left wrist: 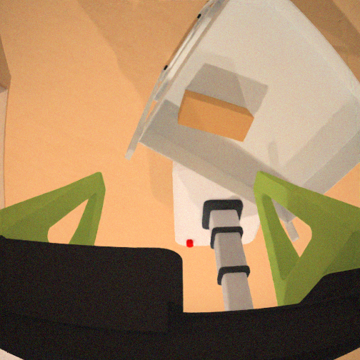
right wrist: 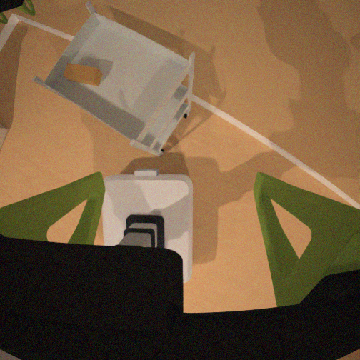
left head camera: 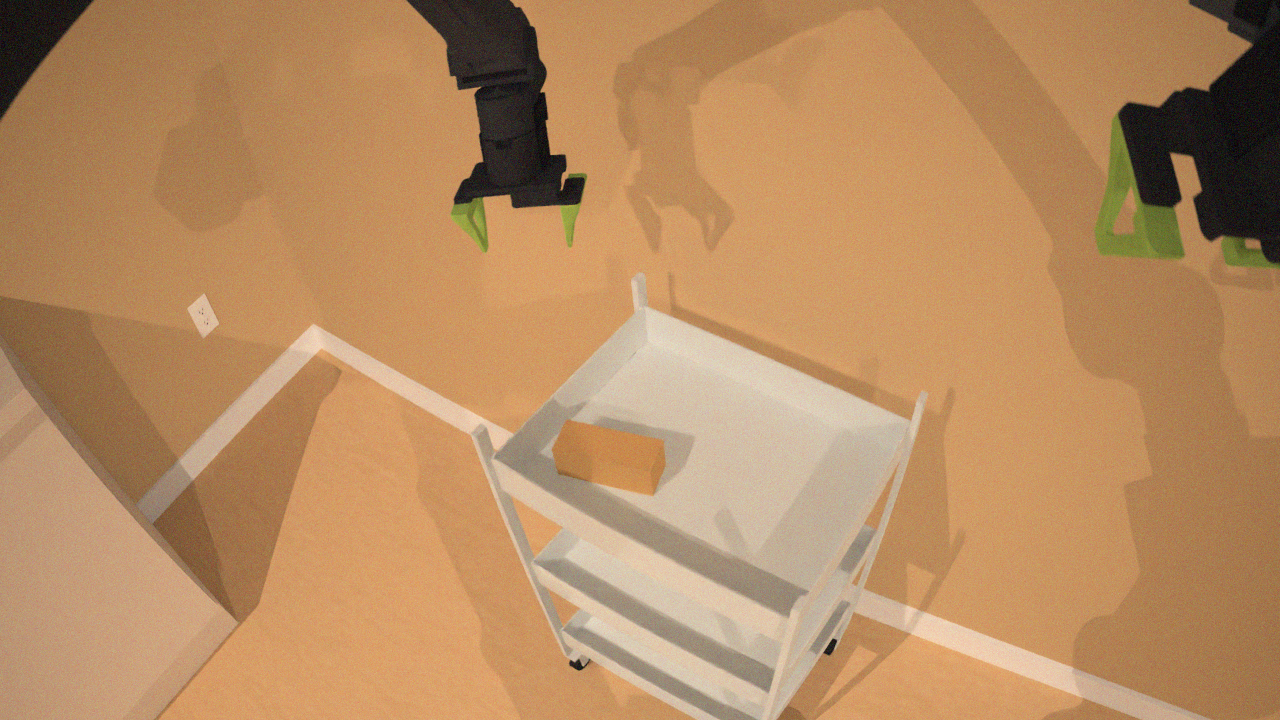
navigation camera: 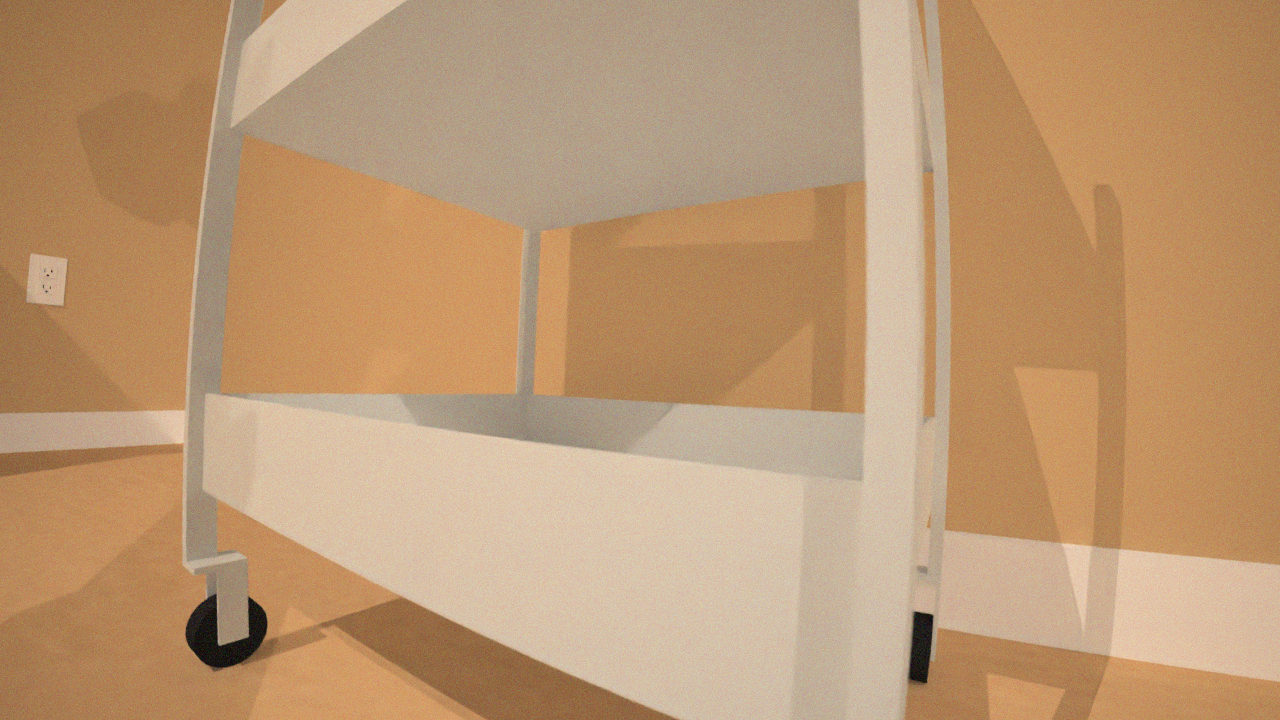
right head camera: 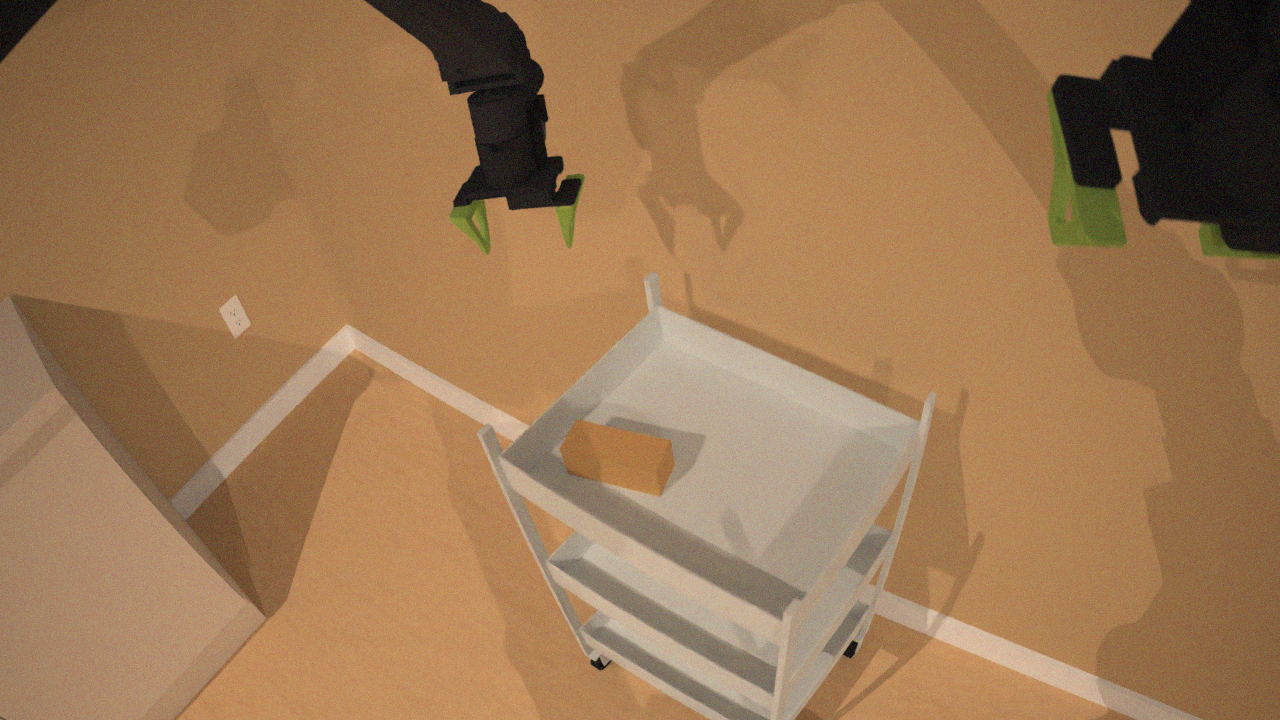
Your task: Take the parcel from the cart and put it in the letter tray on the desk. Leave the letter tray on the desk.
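Places are measured from the left arm's base along level axes (x ahead, y left, z up), in millimetres.
Where they show: left gripper, fingertip midpoint: [left head camera: 527,247] [right head camera: 528,248]; right gripper, fingertip midpoint: [left head camera: 1165,248] [right head camera: 1131,237].
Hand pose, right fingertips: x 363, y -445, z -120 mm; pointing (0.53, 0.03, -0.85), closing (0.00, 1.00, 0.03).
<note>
Things, the pixels of their top centre, and the offset from my right fingertips. "spot": a spot on its surface instead.
- orange-brown box-shaped parcel at its top centre: [left head camera: 607,445] [right head camera: 614,444] dx +355, dy +377, dz -575 mm
- furniture at a spot on its surface: [left head camera: 89,555] [right head camera: 118,548] spot: dx +180, dy +1415, dz -749 mm
An orange-brown box-shaped parcel [left head camera: 608,457] [right head camera: 617,457] [left wrist: 215,116] [right wrist: 83,74] lies in the top tray of the white three-tier cart, near the tray's left corner in the head camera views. The cart [left head camera: 644,524] [right head camera: 644,519] [left wrist: 200,167] [right wrist: 95,109] [navigation camera: 501,528] has raised walls and corner posts. My left gripper [left head camera: 528,248] [right head camera: 529,249] [left wrist: 179,179] is open and empty, high up and apart from the parcel. My right gripper [right wrist: 178,180] is open and empty, farther to the right, away from the cart. The desk and letter tray cannot be made out in these views.
A large pale block-like piece of furniture [left head camera: 89,555] [right head camera: 116,555] stands at the left. A wall with a white baseboard [left head camera: 393,379] [right head camera: 429,380] [navigation camera: 1163,591] runs behind the cart. My white base [left wrist: 190,200] [right wrist: 147,197] is close in front of the cart.
</note>
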